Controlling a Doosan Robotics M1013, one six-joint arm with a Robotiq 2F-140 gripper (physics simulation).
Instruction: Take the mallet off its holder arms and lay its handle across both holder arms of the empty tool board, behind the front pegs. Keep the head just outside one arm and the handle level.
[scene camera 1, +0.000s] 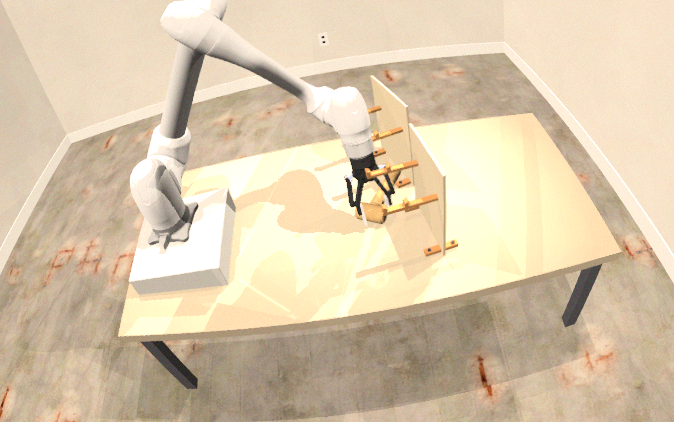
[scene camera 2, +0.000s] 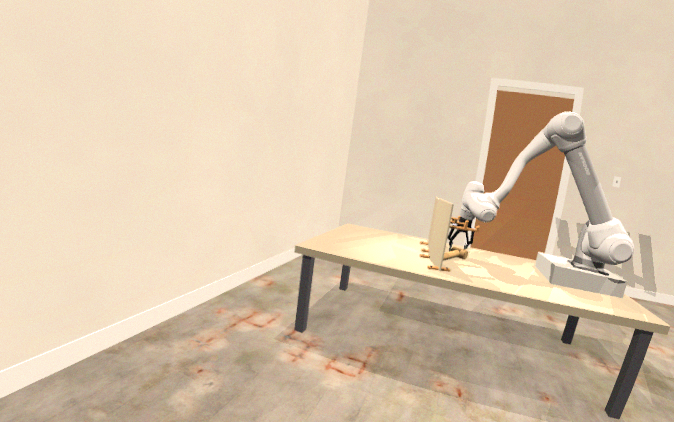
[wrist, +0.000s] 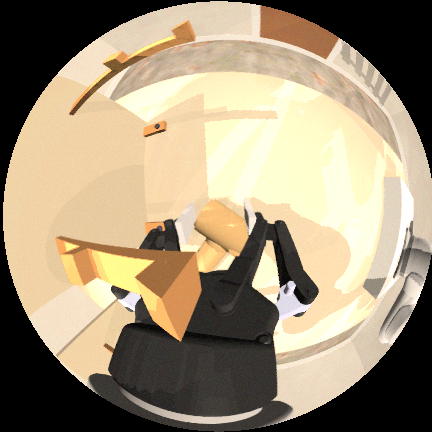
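Seen in the pictures: gripper, fingertip midpoint: (scene camera 1: 377, 219) (wrist: 218, 209); arm's base, origin of the base link: (scene camera 1: 173, 224) (scene camera 2: 586, 268).
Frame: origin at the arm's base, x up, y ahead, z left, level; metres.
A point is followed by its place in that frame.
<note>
The wooden mallet (scene camera 1: 374, 214) @[y 0.707, x -0.043, z 0.010 m] (scene camera 2: 464, 254) @[y 0.662, x -0.057, z 0.073 m] (wrist: 222, 227) @[y 0.702, x -0.034, z 0.030 m] is low at the table surface, its head in front of the near tool board (scene camera 1: 431, 186) (scene camera 2: 440, 235) and its handle running back beneath the holder arms. My gripper (scene camera 1: 376, 210) @[y 0.715, x -0.067, z 0.011 m] (scene camera 2: 460, 247) @[y 0.715, x -0.067, z 0.011 m] (wrist: 218, 209) @[y 0.715, x -0.067, z 0.011 m] points down, its fingers partly closed with the head between both pads; they appear to touch it. The near board's holder arms (scene camera 1: 414, 203) @[y 0.834, x 0.116, z -0.124 m] (scene camera 1: 396, 169) @[y 0.792, x 0.114, z 0.032 m] stick out above the mallet, with upright pegs. One holder arm (wrist: 117, 260) @[y 0.735, x 0.116, z 0.018 m] passes close beside the gripper body; another (wrist: 135, 55) shows at upper left. Part of the handle is hidden.
A second tool board (scene camera 1: 392, 111) @[y 0.799, x 0.166, z 0.280 m] with holder arms (scene camera 1: 390, 133) @[y 0.784, x 0.130, z 0.200 m] stands farther back in line. Orange feet (scene camera 1: 441, 248) @[y 0.909, x -0.070, z -0.134 m] (wrist: 155, 128) @[y 0.874, x -0.079, z -0.124 m] support the boards. The robot's white base block (scene camera 1: 192, 250) @[y 0.119, x -0.001, z -0.130 m] (scene camera 2: 580, 275) @[y 0.062, x -0.016, z 0.141 m] stands at the other end of the table (scene camera 1: 500, 240) @[y 1.112, x -0.091, z -0.111 m].
</note>
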